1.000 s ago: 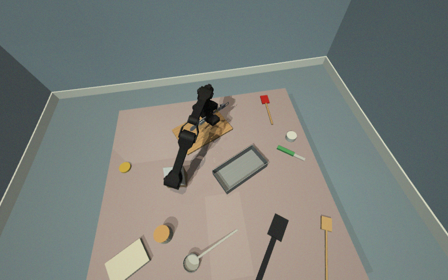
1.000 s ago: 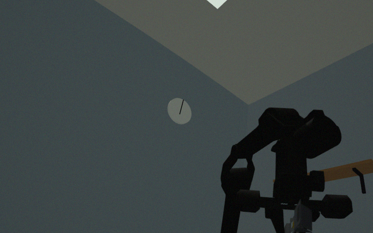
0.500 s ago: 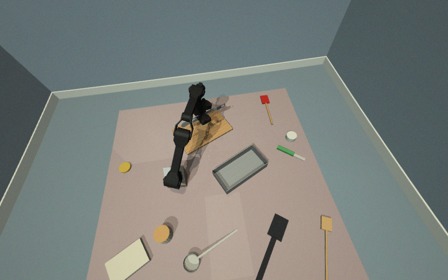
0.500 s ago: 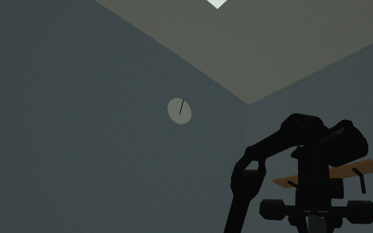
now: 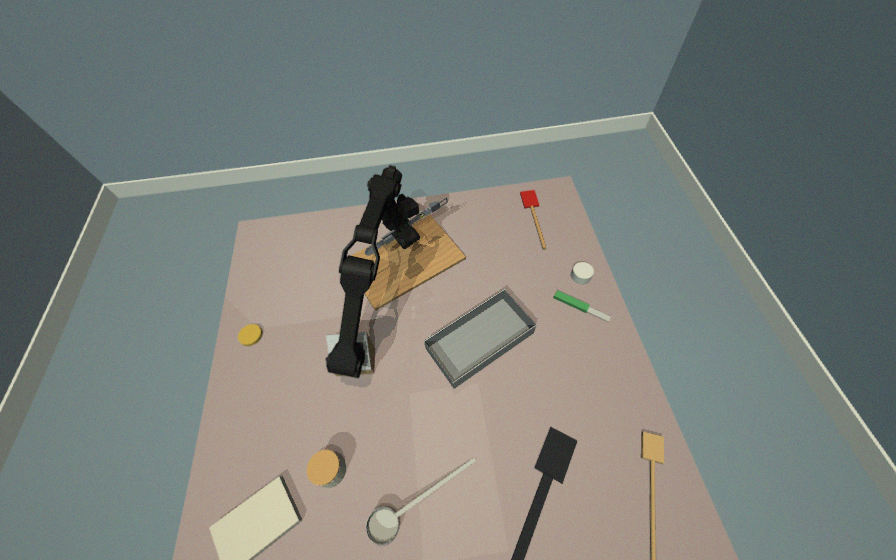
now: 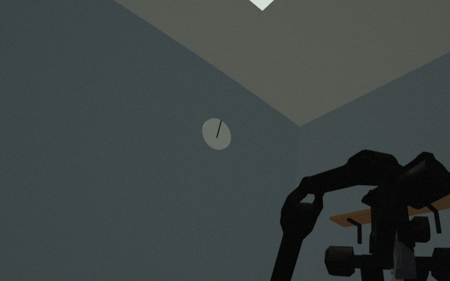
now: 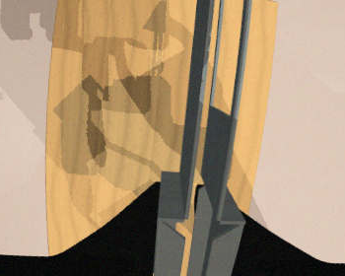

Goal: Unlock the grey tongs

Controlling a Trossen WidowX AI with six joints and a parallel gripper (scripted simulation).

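The wooden board lies 14 cm below my gripper tip, 2 cm behind it and 1 cm to the left of it. Also, from my gripper tip: black lock piece (6 cm ahead, 5 cm above, 4 cm to the left); grey roasting tin (30 cm to the right, 23 cm ahead, 12 cm below); red spatula (46 cm ahead, 20 cm to the left, 14 cm below).
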